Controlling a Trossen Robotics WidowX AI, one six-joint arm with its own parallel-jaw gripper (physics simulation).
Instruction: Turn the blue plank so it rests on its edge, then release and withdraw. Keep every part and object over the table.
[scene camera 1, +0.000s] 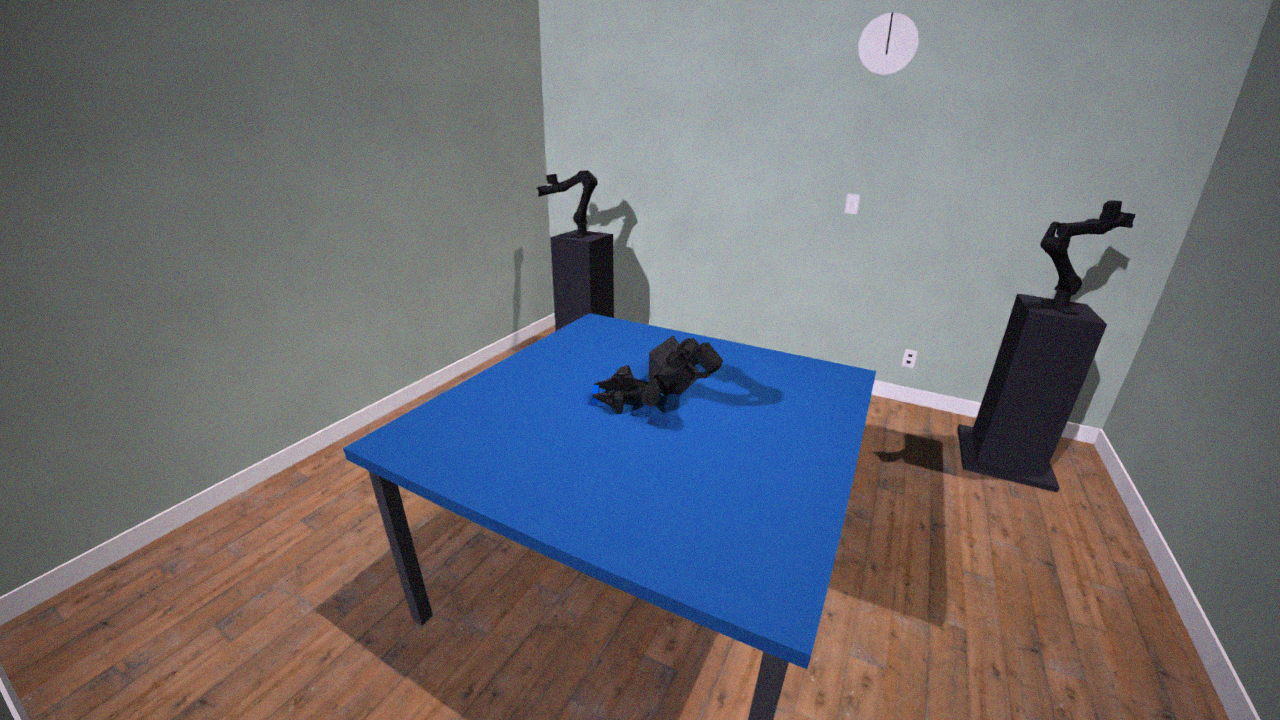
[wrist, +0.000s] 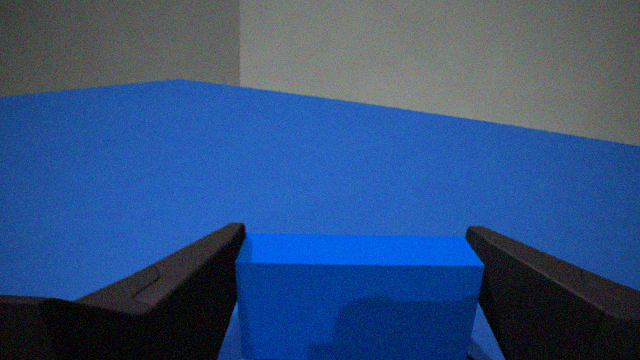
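The blue plank is between the two dark fingers of my gripper in the wrist view. Its narrow bright side faces up and its broad, partly shadowed face is turned to the camera, so it looks upright. Both fingertips touch its ends. In the scene view the gripper is low over the far left part of the blue table, and the plank is hard to tell from the table there. The plank's lower edge is hidden, so I cannot tell whether it touches the table.
My arm reaches low across the back half of the table. Two more dark arms stand on pedestals beyond the table, one pedestal at the back left and one at the right. The table's far edges show in the wrist view.
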